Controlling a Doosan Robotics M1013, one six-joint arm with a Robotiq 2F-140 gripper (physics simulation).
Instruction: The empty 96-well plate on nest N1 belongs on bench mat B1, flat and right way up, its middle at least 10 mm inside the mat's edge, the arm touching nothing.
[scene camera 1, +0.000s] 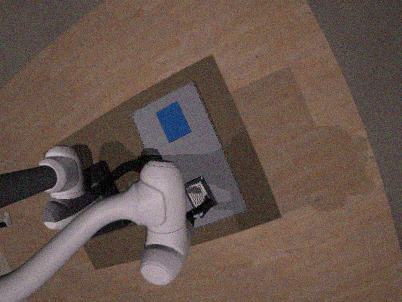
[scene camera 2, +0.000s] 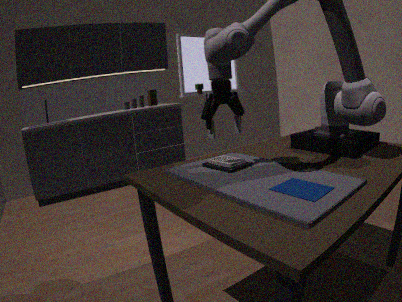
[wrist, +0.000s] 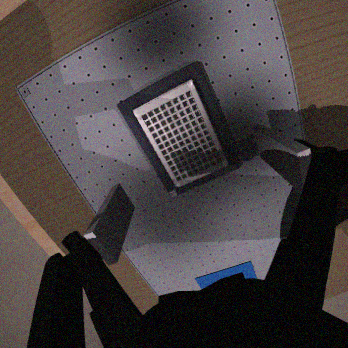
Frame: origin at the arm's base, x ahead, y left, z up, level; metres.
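Seen in the pictures: gripper, between the fingertips: (scene camera 1: 194, 202) (scene camera 2: 225, 135) (wrist: 188, 170); arm's base, origin of its link: (scene camera 1: 92, 200) (scene camera 2: 335, 134).
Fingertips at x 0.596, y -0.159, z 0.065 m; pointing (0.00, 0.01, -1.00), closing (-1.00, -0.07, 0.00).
Note:
Offsets run from my fingertips to a thing's top centre. Level surfaces: height alone.
The 96-well plate @(dx +0.000, dy -0.003, dz -0.095 m) (scene camera 1: 198, 192) (scene camera 2: 229, 160) (wrist: 182, 135), pale with a grid of wells, lies flat in the black nest N1 @(dx +0.000, dy -0.003, dz -0.107 m) (scene camera 2: 220, 168) (wrist: 164, 86). The bench mat B1 @(dz -0.118 m) (scene camera 1: 173, 121) (scene camera 2: 302, 189) (wrist: 225, 276) is a flat blue rectangle; the gripper body hides part of it in the wrist view. My gripper (scene camera 2: 225, 133) (wrist: 188, 170) is open and empty, fingers pointing down. It hangs well above the nest and board. In the wrist view the plate shows above the line between the fingertips. In scene camera 1 the arm hides much of the gripper.
A grey perforated board @(dz -0.121 m) (scene camera 1: 207, 145) (scene camera 2: 260, 197) (wrist: 210, 210) carries the nest and mat on a brown table @(dz -0.134 m) (scene camera 1: 250, 170) (scene camera 2: 300, 250). The arm's black base block (scene camera 2: 315, 142) stands at the table's back. A cabinet (scene camera 2: 90, 160) stands by the wall.

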